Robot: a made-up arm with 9 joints. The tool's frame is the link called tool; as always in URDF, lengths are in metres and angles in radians. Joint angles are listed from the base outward.
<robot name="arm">
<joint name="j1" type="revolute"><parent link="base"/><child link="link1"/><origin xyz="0.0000 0.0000 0.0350" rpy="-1.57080 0.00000 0.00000"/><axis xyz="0 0 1"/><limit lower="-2.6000" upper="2.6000"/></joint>
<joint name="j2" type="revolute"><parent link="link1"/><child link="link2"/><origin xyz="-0.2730 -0.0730 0.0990" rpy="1.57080 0.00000 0.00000"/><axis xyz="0 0 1"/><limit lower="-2.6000" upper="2.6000"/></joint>
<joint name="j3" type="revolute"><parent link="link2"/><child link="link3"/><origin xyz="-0.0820 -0.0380 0.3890" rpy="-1.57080 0.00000 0.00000"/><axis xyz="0 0 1"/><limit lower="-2.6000" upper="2.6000"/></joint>
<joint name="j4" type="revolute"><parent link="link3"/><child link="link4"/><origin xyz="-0.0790 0.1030 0.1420" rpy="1.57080 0.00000 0.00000"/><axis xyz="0 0 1"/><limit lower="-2.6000" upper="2.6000"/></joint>
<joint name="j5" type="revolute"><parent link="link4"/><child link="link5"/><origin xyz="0.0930 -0.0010 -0.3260" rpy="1.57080 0.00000 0.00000"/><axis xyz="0 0 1"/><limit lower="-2.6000" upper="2.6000"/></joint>
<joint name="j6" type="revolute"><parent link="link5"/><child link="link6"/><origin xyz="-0.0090 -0.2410 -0.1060" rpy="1.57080 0.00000 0.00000"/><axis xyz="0 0 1"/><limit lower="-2.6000" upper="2.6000"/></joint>
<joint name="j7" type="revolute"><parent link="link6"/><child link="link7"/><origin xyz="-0.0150 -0.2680 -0.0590" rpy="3.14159 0.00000 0.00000"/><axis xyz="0 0 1"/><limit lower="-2.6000" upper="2.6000"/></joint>
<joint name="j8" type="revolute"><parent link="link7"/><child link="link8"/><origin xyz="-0.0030 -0.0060 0.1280" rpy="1.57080 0.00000 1.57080"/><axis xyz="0 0 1"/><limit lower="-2.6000" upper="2.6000"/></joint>
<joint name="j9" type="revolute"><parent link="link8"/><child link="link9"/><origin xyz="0.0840 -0.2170 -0.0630" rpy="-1.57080 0.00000 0.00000"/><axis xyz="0 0 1"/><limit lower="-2.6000" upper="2.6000"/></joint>
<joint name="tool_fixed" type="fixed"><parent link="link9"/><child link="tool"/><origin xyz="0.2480 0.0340 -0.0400" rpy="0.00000 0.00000 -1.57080"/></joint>
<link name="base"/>
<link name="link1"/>
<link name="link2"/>
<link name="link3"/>
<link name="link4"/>
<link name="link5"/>
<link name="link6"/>
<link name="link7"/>
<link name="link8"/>
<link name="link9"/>
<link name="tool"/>
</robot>
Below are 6 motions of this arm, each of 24 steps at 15 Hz.
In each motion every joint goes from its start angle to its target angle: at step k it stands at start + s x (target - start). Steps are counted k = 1, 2, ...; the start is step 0. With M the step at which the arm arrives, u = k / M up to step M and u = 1 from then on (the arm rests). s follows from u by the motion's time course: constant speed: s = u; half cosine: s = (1 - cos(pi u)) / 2; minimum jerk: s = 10 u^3 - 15 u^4 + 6 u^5.
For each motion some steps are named. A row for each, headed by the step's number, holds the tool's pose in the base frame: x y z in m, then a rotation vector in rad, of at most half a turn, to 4 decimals.
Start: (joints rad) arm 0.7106 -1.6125 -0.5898 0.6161 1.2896 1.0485 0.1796 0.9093 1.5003
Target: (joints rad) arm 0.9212 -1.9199 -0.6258 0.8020 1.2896 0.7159 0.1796 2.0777 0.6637
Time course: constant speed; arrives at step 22
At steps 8, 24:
8: 0.3318 0.2685 -0.3023 -0.4709 -1.2332 1.1973
24: -0.0417 0.3181 -0.1920 0.6062 -0.9717 1.0700

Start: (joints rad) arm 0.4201 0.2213 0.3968 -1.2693 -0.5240 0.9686 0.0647 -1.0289 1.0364
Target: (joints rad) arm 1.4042 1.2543 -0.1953 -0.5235 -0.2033 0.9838 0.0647 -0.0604 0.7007
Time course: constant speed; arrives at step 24
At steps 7, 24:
7: -0.5659 0.4602 0.0425 -0.4669 1.9680 -0.2965
24: -0.3261 0.7401 0.5770 0.3861 1.4704 0.4287

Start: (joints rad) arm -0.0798 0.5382 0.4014 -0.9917 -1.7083 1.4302 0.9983 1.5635 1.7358
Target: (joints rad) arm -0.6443 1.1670 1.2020 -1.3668 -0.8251 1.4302 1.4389 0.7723 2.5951
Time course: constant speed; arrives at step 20
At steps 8, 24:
8: -0.6207 0.2023 -0.2801 0.7326 -0.1745 0.3717
24: -0.6747 -0.4610 -0.3625 0.1368 0.0755 1.5875

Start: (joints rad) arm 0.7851 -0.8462 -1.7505 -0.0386 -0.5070 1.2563 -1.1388 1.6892 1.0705
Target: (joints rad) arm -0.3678 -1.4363 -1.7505 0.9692 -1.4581 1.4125 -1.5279 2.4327 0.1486
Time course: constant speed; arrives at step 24
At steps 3, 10, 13, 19, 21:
3: 0.9194 -0.0051 0.7863 -1.1174 -2.6411 -0.6687
10: 0.7103 -0.0944 0.8742 1.3349 2.7092 0.3869
13: 0.6152 -0.1553 0.8828 1.4140 2.5864 0.2431
19: 0.4135 -0.3161 0.8412 1.6539 2.3671 0.0143
21: 0.3423 -0.3783 0.8072 1.7555 2.3080 -0.0369

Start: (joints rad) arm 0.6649 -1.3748 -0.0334 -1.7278 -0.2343 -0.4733 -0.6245 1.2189 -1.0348
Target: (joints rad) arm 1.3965 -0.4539 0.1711 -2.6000 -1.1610 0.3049 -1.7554 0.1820 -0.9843
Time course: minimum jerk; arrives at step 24
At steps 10, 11, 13, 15, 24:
10: -0.4435 -0.2167 0.3754 0.1869 1.2056 1.3121
11: -0.4810 -0.1621 0.3858 0.2505 1.1178 1.1685
13: -0.5199 -0.0405 0.4054 0.3314 0.9411 0.8629
15: -0.5058 0.0695 0.4176 0.3461 0.7848 0.5684
24: -0.3661 0.2016 0.4096 0.2235 0.5337 0.0329

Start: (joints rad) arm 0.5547 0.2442 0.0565 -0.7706 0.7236 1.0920 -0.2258 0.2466 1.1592
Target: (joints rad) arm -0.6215 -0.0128 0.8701 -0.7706 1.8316 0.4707 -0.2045 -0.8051 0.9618
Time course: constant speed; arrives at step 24
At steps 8, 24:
8: 0.0857 0.3874 -0.1422 -0.5033 -0.5066 -0.4528
24: -0.0775 0.2088 -0.4194 -1.1068 -0.6999 -0.7998

